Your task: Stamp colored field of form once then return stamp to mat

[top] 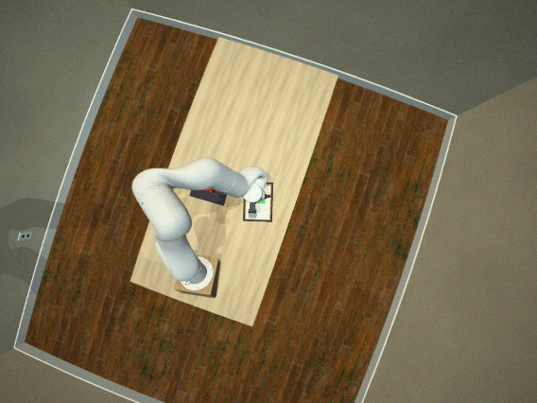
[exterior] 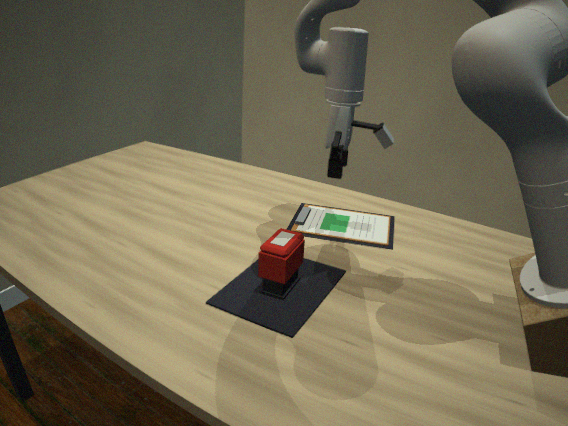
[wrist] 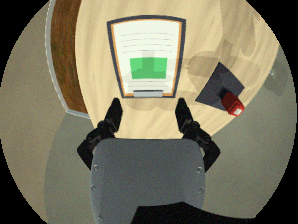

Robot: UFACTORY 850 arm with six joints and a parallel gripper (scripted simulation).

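The stamp lies 280 mm to the left of my hand, 120 mm behind it and 90 mm below it. The rest, counted from my hand: mat 280 mm to the left, 140 mm below, 120 mm behind; then form 140 mm below, 10 mm to the right, 10 mm behind.
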